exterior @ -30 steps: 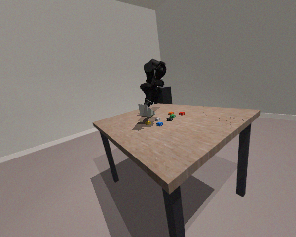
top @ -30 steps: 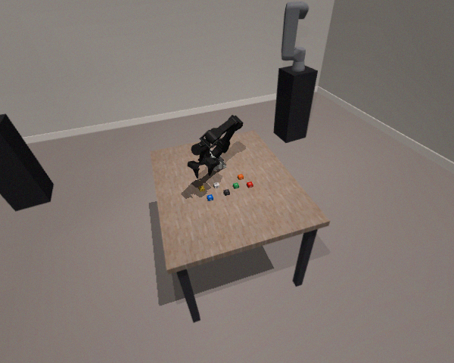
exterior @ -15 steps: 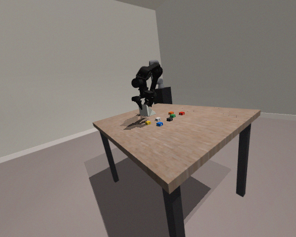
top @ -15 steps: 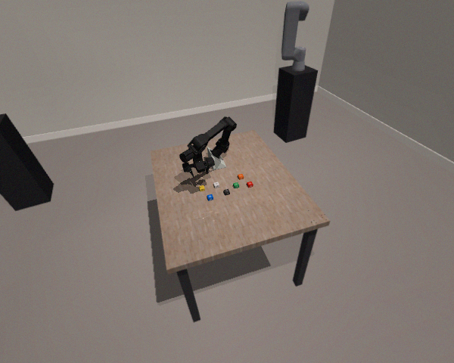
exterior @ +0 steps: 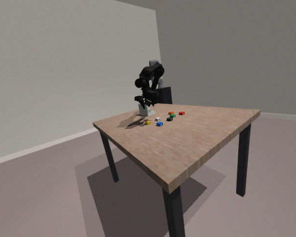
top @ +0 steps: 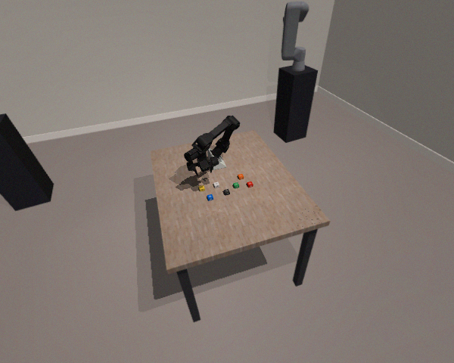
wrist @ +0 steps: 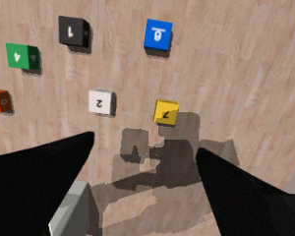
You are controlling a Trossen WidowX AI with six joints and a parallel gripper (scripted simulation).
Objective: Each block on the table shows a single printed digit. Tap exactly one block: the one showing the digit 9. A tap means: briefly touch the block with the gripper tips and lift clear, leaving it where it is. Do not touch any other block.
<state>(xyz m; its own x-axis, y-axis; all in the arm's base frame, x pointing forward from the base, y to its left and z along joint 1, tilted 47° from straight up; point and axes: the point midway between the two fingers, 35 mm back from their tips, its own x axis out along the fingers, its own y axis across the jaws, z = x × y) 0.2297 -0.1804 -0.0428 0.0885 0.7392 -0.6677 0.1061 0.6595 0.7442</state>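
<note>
Now: the red block 270 mm to the left of my gripper tip, 110 mm below it and 100 mm ahead of it. The rest, counted from my gripper tip: yellow block 110 mm below, 30 mm to the right, 10 mm behind; blue block 110 mm below, 100 mm ahead, 10 mm to the right; white block 110 mm below, 70 mm to the left.
</note>
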